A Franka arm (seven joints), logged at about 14 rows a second.
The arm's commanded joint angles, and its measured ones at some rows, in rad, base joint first. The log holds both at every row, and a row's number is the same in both.
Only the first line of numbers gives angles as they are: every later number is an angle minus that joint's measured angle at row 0.
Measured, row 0:
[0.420 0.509 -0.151 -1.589 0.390 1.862 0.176]
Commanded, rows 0 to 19:
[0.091 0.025 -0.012 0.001 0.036 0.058 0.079]
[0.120 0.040 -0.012 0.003 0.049 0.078 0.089]
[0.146 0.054 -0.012 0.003 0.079 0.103 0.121]
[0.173 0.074 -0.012 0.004 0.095 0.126 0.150]
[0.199 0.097 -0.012 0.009 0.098 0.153 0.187]
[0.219 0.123 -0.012 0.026 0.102 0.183 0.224]
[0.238 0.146 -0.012 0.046 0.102 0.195 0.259]
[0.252 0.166 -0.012 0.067 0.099 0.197 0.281]
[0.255 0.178 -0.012 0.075 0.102 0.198 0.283]
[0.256 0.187 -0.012 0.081 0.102 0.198 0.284]
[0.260 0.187 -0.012 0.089 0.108 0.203 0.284]
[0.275 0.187 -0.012 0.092 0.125 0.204 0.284]
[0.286 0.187 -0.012 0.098 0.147 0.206 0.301]
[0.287 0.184 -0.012 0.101 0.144 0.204 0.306]
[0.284 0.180 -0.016 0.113 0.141 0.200 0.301]
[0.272 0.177 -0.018 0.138 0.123 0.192 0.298]
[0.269 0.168 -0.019 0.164 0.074 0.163 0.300]
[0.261 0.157 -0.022 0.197 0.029 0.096 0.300]
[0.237 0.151 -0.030 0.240 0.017 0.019 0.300]
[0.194 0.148 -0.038 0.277 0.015 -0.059 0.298]
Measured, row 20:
[0.261 0.168 -0.036 0.208 0.045 0.070 0.288]
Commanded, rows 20 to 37:
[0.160 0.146 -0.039 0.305 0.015 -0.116 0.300]
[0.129 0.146 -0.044 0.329 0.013 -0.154 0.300]
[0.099 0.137 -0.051 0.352 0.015 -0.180 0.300]
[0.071 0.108 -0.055 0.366 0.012 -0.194 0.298]
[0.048 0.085 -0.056 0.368 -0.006 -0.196 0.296]
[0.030 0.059 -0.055 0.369 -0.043 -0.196 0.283]
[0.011 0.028 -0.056 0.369 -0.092 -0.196 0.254]
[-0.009 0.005 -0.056 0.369 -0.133 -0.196 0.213]
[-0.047 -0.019 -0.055 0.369 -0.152 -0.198 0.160]
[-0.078 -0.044 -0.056 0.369 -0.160 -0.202 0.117]
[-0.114 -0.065 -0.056 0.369 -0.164 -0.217 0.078]
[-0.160 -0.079 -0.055 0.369 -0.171 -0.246 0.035]
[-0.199 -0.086 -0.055 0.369 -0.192 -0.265 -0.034]
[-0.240 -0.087 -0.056 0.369 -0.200 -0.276 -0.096]
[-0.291 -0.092 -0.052 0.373 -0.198 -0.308 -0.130]
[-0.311 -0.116 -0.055 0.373 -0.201 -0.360 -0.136]
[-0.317 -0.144 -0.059 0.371 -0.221 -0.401 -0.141]
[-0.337 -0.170 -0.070 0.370 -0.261 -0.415 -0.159]
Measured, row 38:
[-0.321 -0.101 -0.080 0.387 -0.197 -0.376 -0.147]
